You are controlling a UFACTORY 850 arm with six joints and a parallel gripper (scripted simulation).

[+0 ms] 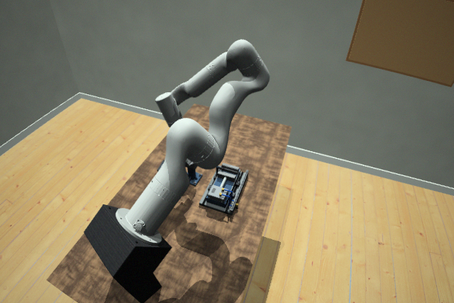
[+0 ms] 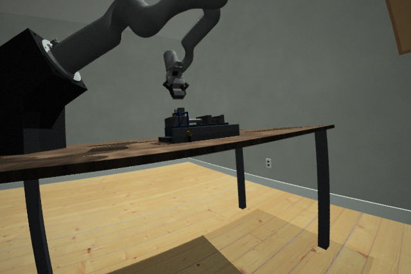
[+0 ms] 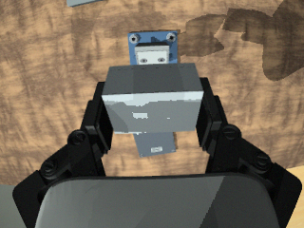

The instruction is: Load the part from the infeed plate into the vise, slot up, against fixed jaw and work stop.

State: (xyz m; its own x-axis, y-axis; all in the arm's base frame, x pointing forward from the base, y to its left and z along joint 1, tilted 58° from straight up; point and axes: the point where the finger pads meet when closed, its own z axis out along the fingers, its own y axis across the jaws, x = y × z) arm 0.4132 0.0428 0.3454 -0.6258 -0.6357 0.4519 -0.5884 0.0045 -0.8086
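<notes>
My gripper is now 1 cm to the left of the part and 2 cm above it. From my hand the other things lie so: cylinder rod (12 cm behind, 17 cm to the right, 17 cm below); then work stop (2 cm behind, 17 cm to the right, 16 cm below); then V-block post (19 cm below).
</notes>
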